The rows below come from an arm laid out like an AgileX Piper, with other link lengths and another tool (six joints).
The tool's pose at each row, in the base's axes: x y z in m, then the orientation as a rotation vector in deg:
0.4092, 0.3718, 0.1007, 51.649, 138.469, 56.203
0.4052, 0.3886, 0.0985, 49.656, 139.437, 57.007
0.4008, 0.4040, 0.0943, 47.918, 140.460, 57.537
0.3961, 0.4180, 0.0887, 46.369, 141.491, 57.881
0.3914, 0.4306, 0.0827, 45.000, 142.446, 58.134
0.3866, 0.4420, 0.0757, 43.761, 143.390, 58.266
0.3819, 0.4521, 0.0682, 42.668, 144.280, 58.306
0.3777, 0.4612, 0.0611, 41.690, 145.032, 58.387
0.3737, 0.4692, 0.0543, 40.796, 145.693, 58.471
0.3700, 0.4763, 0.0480, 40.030, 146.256, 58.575
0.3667, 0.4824, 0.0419, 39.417, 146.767, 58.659
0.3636, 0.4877, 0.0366, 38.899, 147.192, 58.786
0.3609, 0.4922, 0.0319, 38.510, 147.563, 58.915
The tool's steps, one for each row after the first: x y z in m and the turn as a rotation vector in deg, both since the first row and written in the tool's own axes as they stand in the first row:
0.0146, 0.0060, 0.0073, -0.378, 1.186, -1.175
0.0287, 0.0096, 0.0152, -0.523, 2.295, -2.219
0.0423, 0.0113, 0.0231, -0.519, 3.328, -3.163
0.0549, 0.0119, 0.0307, -0.463, 4.261, -3.996
0.0669, 0.0111, 0.0383, -0.319, 5.130, -4.760
0.0780, 0.0093, 0.0456, -0.122, 5.911, -5.442
0.0880, 0.0074, 0.0525, 0.012, 6.602, -6.038
0.0970, 0.0053, 0.0588, 0.119, 7.222, -6.577
0.1052, 0.0031, 0.0645, 0.194, 7.770, -7.028
0.1124, 0.0006, 0.0698, 0.286, 8.260, -7.380
0.1188, -0.0016, 0.0742, 0.333, 8.697, -7.662
0.1243, -0.0036, 0.0781, 0.379, 9.084, -7.858

